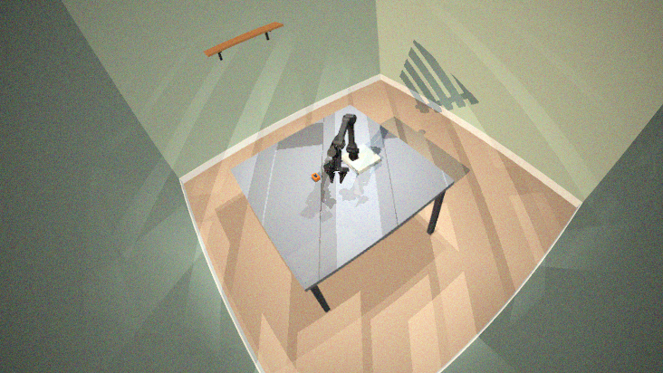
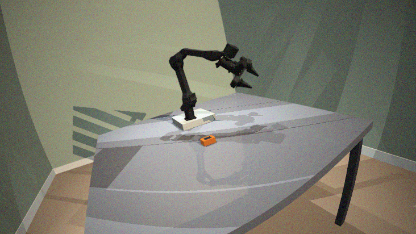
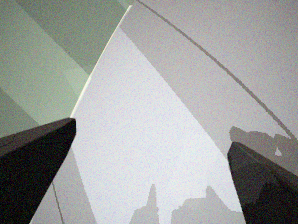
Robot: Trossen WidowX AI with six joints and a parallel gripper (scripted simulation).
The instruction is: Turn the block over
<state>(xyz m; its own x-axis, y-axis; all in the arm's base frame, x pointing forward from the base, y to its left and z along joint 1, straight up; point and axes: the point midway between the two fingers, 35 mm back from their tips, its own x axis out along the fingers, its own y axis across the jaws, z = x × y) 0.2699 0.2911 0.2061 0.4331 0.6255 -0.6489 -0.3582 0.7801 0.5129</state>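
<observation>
My gripper tip is 40 mm short of the orange block, 320 mm to the left of it and 210 mm above it.
</observation>
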